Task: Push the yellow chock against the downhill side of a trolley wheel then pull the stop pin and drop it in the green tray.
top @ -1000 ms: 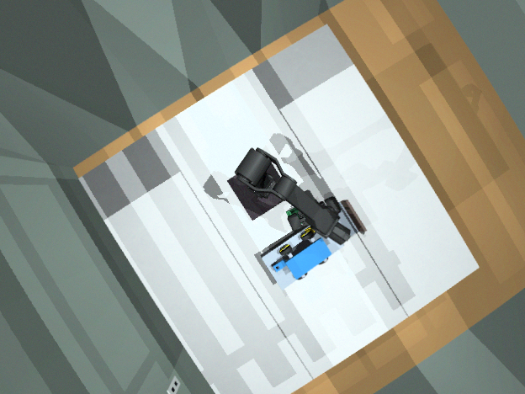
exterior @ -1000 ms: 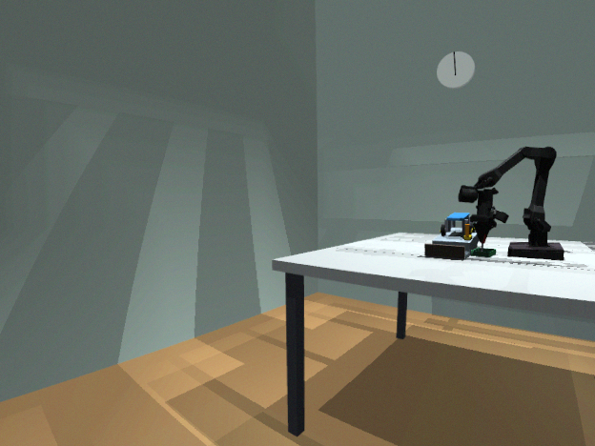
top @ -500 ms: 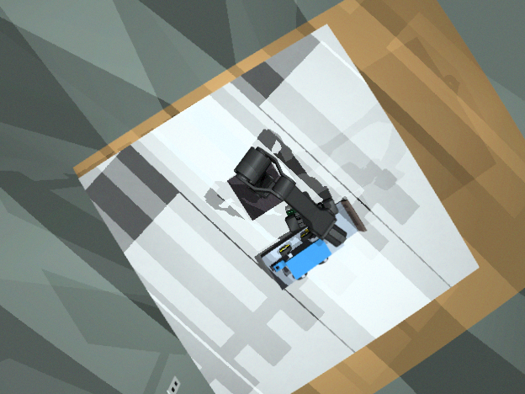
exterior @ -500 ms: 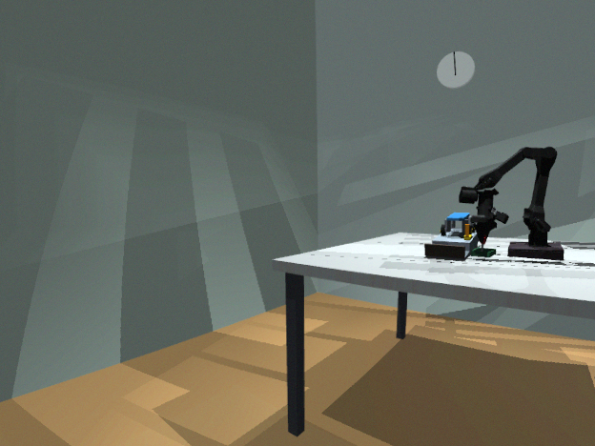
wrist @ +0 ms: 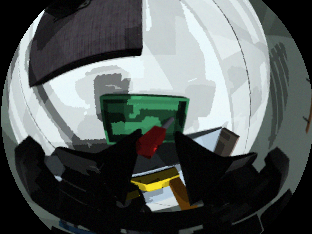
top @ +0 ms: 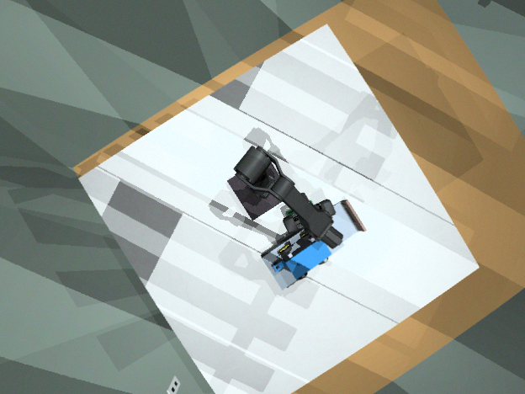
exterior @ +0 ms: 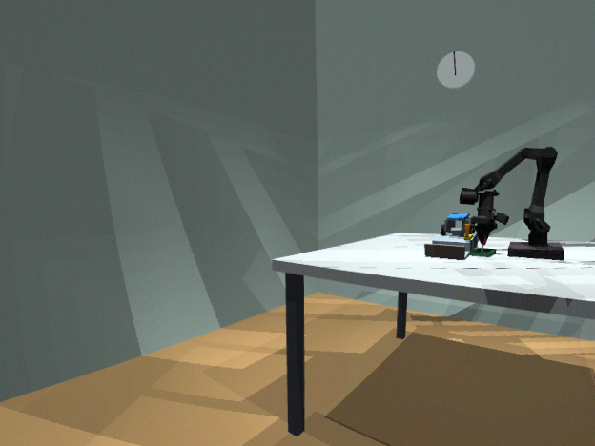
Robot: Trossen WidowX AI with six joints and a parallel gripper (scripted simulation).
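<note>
The red-headed stop pin is right at my gripper tip. Also, from my gripper tip: green tray 5 cm below, 1 cm to the right; then ramp 13 cm ahead, 8 cm to the right; then yellow chock 6 cm ahead, 4 cm above.
</note>
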